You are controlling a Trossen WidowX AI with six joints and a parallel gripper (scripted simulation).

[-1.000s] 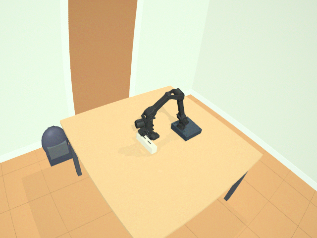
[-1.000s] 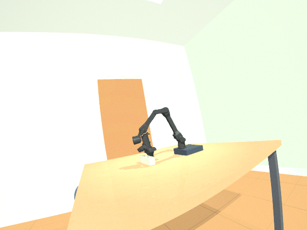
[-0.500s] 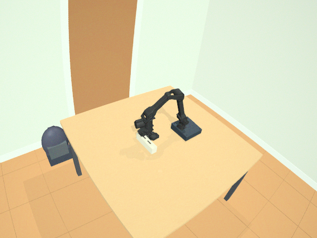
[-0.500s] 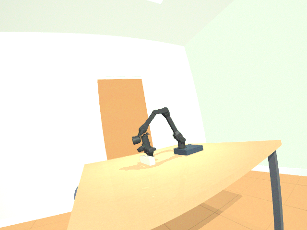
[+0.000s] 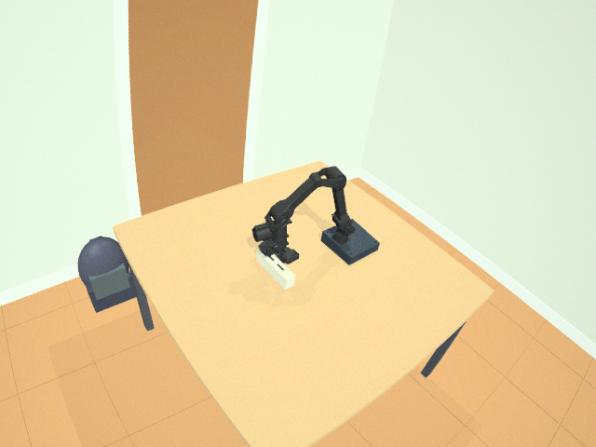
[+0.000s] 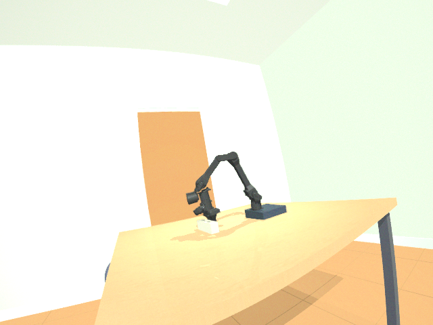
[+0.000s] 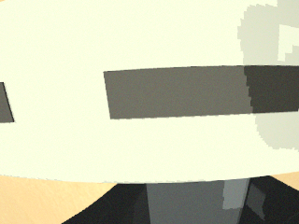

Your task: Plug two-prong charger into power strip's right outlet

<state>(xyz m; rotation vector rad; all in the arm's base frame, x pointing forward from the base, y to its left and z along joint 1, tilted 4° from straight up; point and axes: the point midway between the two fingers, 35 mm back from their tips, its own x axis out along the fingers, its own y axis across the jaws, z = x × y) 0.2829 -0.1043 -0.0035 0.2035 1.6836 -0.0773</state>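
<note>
Now: gripper tip 20 mm short of the black two-prong charger and 10 mm below it.
</note>
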